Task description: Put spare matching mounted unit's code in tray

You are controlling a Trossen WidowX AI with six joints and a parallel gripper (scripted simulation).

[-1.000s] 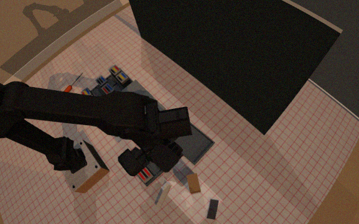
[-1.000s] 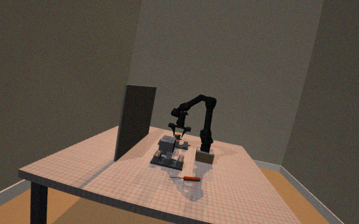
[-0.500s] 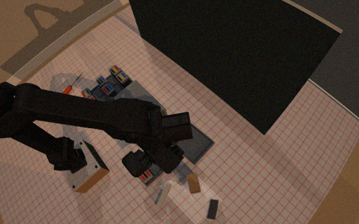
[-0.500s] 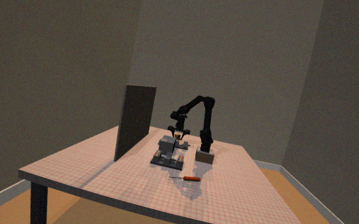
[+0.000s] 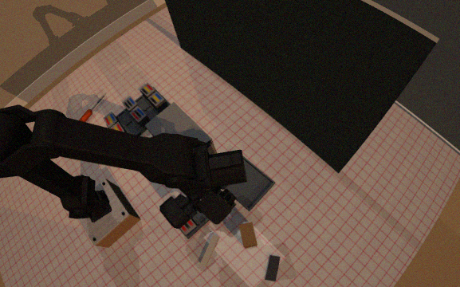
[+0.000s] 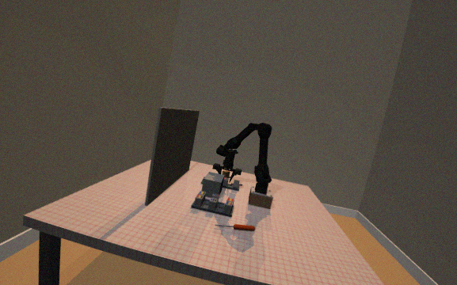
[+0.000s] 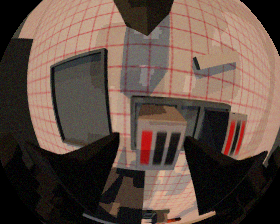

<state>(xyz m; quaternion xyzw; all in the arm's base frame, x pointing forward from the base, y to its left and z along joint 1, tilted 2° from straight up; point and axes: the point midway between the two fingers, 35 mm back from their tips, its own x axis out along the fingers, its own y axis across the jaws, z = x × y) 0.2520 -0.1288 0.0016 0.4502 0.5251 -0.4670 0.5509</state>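
My gripper tip is now 1 cm below the dark spare. Round my gripper tip: grey mounted unit (2 cm ahead, 18 cm to the left, 2 cm above); then brown block (3 cm ahead, 13 cm to the right); then flat dark grey tray (10 cm ahead, 3 cm below).
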